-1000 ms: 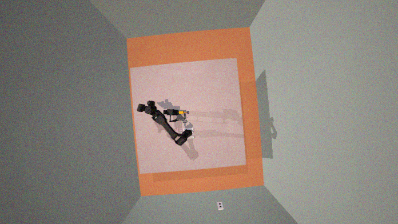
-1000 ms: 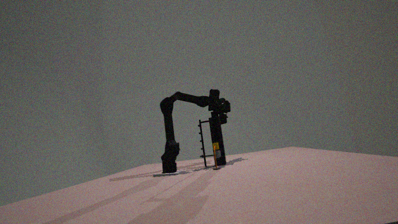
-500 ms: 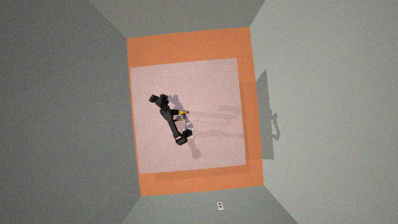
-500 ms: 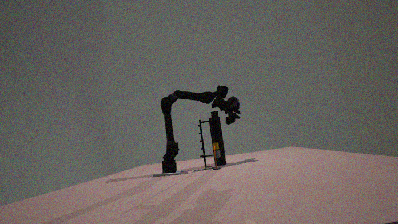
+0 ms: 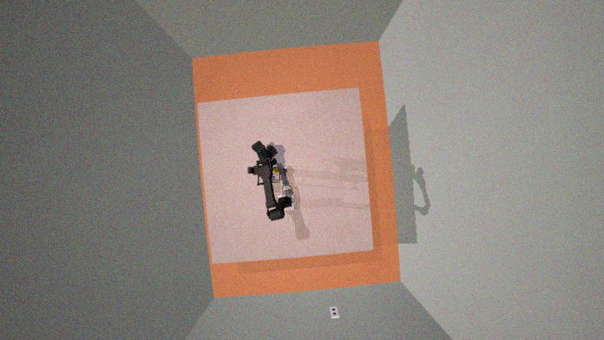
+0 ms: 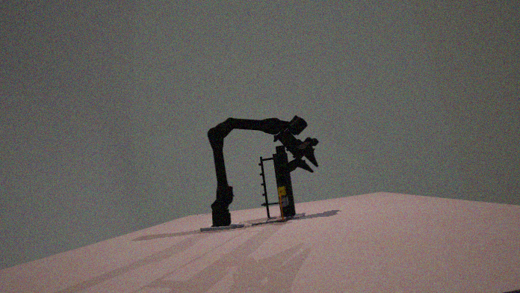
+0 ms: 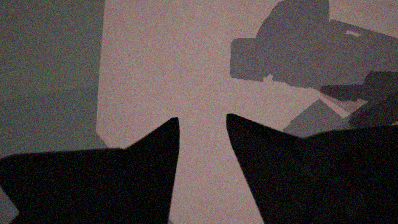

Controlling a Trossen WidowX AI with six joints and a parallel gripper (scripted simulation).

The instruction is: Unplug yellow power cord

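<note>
The yellow plug is 15 cm behind my gripper tip, 2 cm to the right of it and 6 cm below it.
</note>
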